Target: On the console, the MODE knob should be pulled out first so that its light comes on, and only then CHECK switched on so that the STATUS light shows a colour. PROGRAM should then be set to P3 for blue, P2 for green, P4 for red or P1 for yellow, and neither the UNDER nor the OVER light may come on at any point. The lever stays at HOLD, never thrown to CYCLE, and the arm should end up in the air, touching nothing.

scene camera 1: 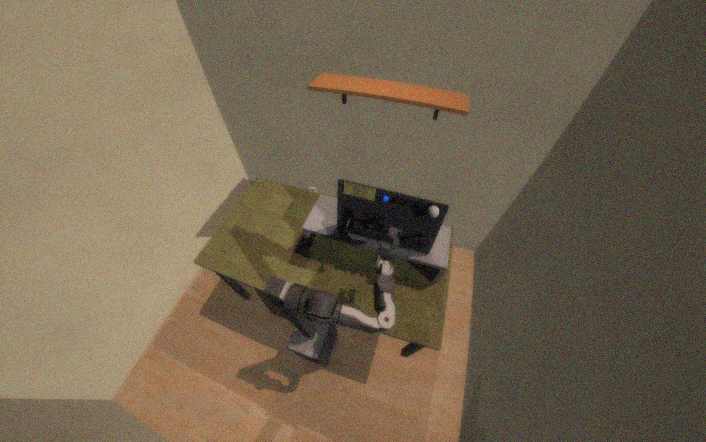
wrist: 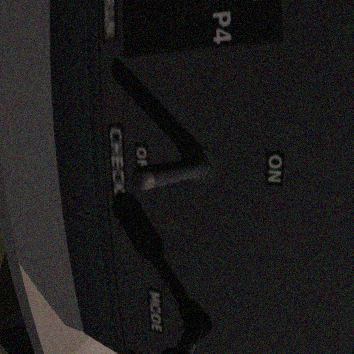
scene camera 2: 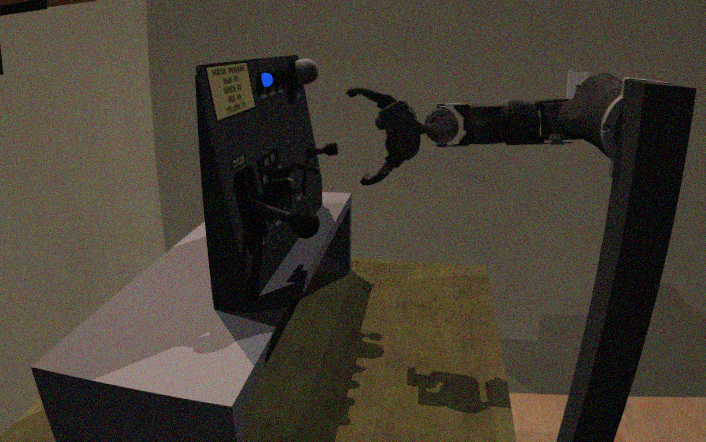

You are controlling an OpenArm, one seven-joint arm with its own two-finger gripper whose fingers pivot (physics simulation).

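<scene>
The dark console panel (scene camera 1: 406,208) (scene camera 2: 224,140) stands upright. Its STATUS light (scene camera 1: 385,198) (scene camera 2: 266,79) glows blue. The MODE knob (scene camera 2: 329,149) sticks out on its stem at the right; its label shows at the bottom of the wrist view. The thin CHECK toggle (wrist: 172,176) has its tip beside the OFF label in the wrist view, though perspective makes its setting unclear. No lit UNDER or OVER light shows. The ball-ended lever (scene camera 2: 303,224) juts out at the left. The PROGRAM setting is unreadable. My gripper (scene camera 2: 358,136) is wide open and empty, in the air before the panel, apart from the knob.
A pale note (scene camera 1: 359,191) (scene camera 2: 230,91) is on the panel's upper left. A white dome (scene camera 1: 434,210) (scene camera 2: 306,71) sits at its upper right. The panel stands on a light grey base (scene camera 1: 319,218) (scene camera 2: 171,322) on the olive table (scene camera 1: 416,312). An orange shelf (scene camera 1: 388,91) hangs high above.
</scene>
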